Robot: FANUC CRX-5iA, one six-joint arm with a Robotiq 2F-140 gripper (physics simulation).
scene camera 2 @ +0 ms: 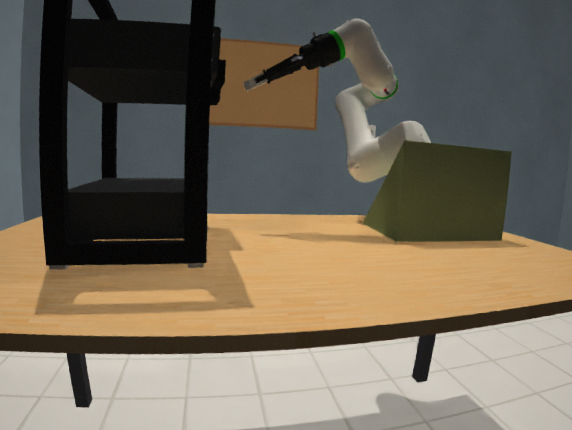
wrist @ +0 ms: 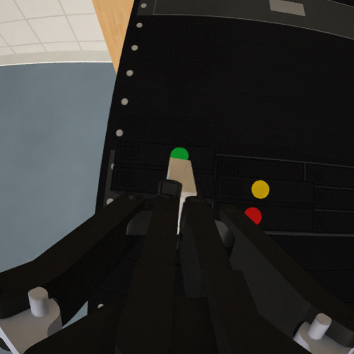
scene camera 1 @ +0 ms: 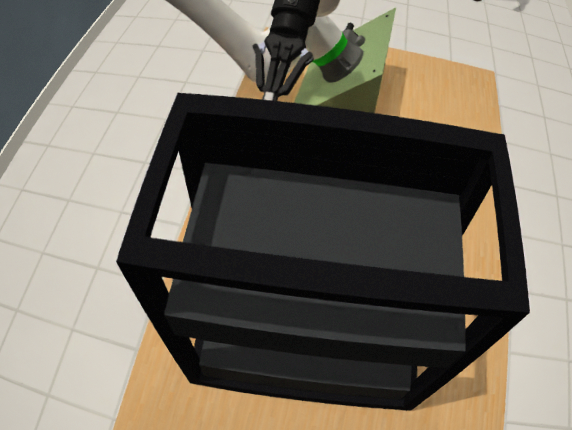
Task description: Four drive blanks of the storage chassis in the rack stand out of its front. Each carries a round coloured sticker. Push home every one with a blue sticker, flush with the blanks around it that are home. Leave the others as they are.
Observation:
In view: the gripper (scene camera 2: pixel 245 87) and a black rack (scene camera 1: pixel 322 261).
The black rack shows as well in scene camera 2 (scene camera 2: pixel 115 61) and in the wrist view (wrist: pixel 264 89). The gripper also shows in the wrist view (wrist: pixel 177 175).

